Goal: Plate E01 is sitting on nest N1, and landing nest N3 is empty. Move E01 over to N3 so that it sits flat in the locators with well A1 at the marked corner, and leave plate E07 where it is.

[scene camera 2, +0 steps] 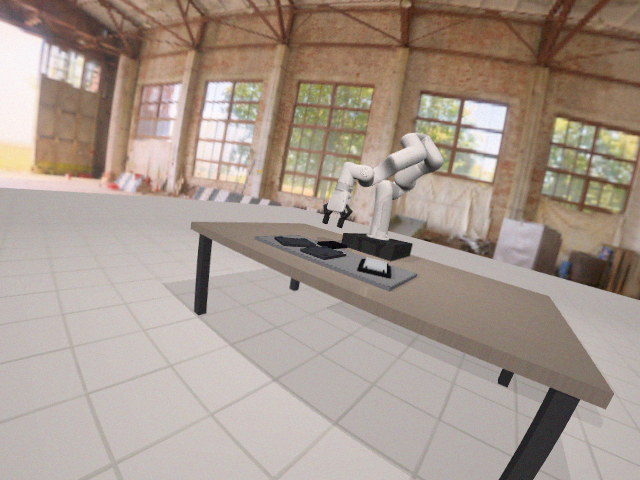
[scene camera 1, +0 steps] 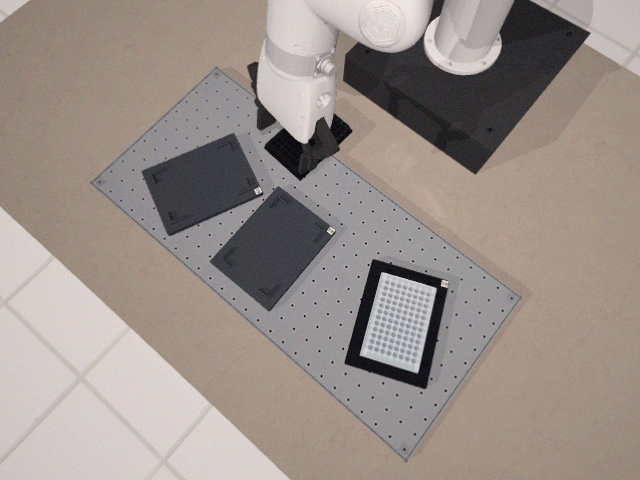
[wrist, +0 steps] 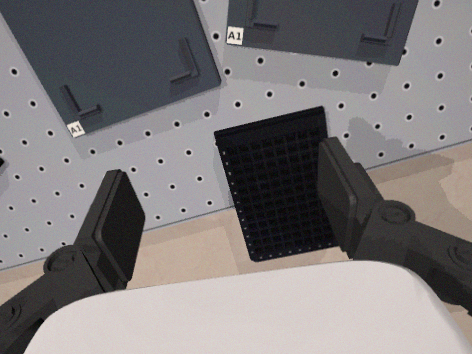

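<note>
A white 96-well plate (scene camera 1: pixel 399 322) (scene camera 2: pixel 375 266) sits in a black nest (scene camera 1: pixel 361 320). A black well plate (scene camera 1: pixel 284 147) (scene camera 2: pixel 331 244) (wrist: pixel 275 190) lies across the board's edge, outside any nest, partly over the table. Two dark nests are empty: one near the board's corner (scene camera 1: pixel 204 183) (scene camera 2: pixel 294 241) (wrist: pixel 320 25) and the middle one (scene camera 1: pixel 273 248) (scene camera 2: pixel 323 252) (wrist: pixel 115 50). Their A1 tags show in the wrist view; nest numbers and plate names are not readable. My gripper (scene camera 1: pixel 286 144) (scene camera 2: pixel 332 223) (wrist: pixel 225 179) is open and empty, above the black plate, which appears nearer its right finger in the wrist view.
The grey perforated board (scene camera 1: pixel 392 227) (scene camera 2: pixel 398 281) (wrist: pixel 280 80) carries the nests on the brown table (scene camera 1: pixel 558 361) (scene camera 2: pixel 465 304). The black robot base (scene camera 1: pixel 413 118) (scene camera 2: pixel 356 245) stands behind the board, near the black plate.
</note>
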